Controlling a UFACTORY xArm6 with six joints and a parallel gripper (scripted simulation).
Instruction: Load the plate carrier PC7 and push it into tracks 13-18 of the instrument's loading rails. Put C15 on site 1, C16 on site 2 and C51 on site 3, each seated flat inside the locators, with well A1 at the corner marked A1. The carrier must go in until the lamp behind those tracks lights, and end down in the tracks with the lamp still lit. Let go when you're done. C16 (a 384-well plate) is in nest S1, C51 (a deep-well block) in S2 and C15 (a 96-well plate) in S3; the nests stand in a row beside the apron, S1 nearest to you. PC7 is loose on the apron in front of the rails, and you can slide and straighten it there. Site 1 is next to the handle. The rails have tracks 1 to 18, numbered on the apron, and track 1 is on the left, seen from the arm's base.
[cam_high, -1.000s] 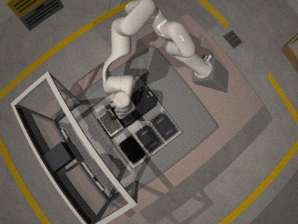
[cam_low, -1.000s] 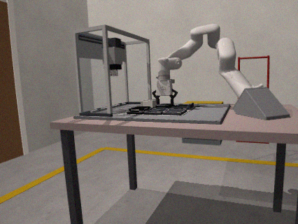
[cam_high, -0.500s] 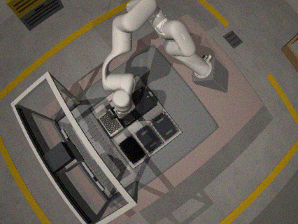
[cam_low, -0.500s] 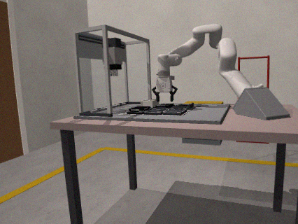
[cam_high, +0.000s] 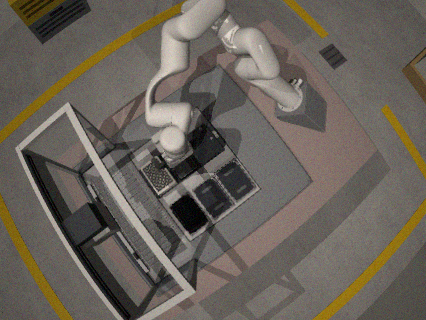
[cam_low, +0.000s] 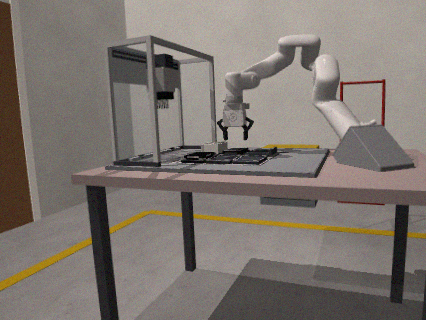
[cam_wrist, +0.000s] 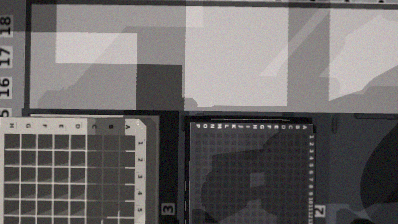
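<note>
The plate carrier PC7 lies 10 mm behind my hand and 60 mm below it. Round my hand: black 96-well plate: 140 mm ahead, 150 mm to the left, 60 mm below; then pale well plate: 100 mm ahead, 30 mm to the right, 40 mm below; then A1 mark: 20 mm behind, 140 mm to the left, 60 mm below.
</note>
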